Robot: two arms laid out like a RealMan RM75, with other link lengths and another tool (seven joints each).
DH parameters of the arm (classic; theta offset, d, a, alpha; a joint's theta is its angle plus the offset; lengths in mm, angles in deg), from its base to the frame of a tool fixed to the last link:
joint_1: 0 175.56 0 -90
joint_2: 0 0 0 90
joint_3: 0 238.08 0 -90
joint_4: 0 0 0 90
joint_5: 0 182.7 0 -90
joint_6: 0 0 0 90
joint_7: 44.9 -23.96 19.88 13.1
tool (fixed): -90 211.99 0 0
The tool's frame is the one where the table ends.
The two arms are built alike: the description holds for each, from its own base.
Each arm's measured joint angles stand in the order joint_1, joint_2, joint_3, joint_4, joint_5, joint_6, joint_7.
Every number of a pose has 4 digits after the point. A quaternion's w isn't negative.
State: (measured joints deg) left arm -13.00 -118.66 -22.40 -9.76 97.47 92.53 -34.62; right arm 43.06 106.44 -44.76 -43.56 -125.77 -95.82 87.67
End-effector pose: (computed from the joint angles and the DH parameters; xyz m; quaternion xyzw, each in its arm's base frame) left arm -0.3216 0.2521 0.0481 -0.2673 -0.4508 -0.7470 0.4092; right arm 0.2475 0.3712 -0.0251 -0.9503 -0.2630 -0.0817 0.1454
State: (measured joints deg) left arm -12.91 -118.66 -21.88 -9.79 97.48 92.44 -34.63; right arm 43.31 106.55 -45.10 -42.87 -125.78 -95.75 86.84
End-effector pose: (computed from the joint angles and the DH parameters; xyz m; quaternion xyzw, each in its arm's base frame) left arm -0.3213 0.2522 0.0465 -0.2699 -0.4536 -0.7452 0.4075; right arm 0.2468 0.3708 -0.0283 -0.9494 -0.2691 -0.0801 0.1408
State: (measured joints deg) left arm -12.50 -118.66 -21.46 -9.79 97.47 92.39 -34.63; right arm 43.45 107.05 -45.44 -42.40 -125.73 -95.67 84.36
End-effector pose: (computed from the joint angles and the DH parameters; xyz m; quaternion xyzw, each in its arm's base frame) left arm -0.3225 0.2502 0.0453 -0.2708 -0.4565 -0.7426 0.4085; right arm 0.2450 0.3710 -0.0335 -0.9442 -0.2889 -0.0771 0.1381
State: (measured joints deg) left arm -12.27 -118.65 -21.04 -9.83 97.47 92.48 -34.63; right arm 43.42 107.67 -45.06 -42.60 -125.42 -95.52 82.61
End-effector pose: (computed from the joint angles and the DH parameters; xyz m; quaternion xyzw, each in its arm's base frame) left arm -0.3226 0.2492 0.0443 -0.2725 -0.4581 -0.7414 0.4077; right arm 0.2419 0.3726 -0.0365 -0.9396 -0.3023 -0.0714 0.1441
